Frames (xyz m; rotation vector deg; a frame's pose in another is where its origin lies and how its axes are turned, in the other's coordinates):
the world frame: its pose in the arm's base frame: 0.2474 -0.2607 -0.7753 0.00 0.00 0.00
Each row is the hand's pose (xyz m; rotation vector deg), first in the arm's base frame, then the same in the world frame.
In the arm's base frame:
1: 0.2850 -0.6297 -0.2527 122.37 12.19 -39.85
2: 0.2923 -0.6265 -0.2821 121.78 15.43 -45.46
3: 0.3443 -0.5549 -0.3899 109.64 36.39 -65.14
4: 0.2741 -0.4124 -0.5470 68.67 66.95 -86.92
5: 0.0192 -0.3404 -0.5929 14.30 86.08 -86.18
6: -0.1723 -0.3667 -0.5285 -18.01 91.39 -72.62
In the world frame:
1: 0.0376 -0.3690 0.5226 122.37 12.19 -39.85
2: 0.0449 -0.3658 0.4932 121.78 15.43 -45.46
3: 0.0969 -0.2942 0.3854 109.64 36.39 -65.14
4: 0.0267 -0.1517 0.2283 68.67 66.95 -86.92
5: -0.2282 -0.0797 0.1824 14.30 86.08 -86.18
6: -0.4197 -0.1060 0.2468 -18.01 91.39 -72.62

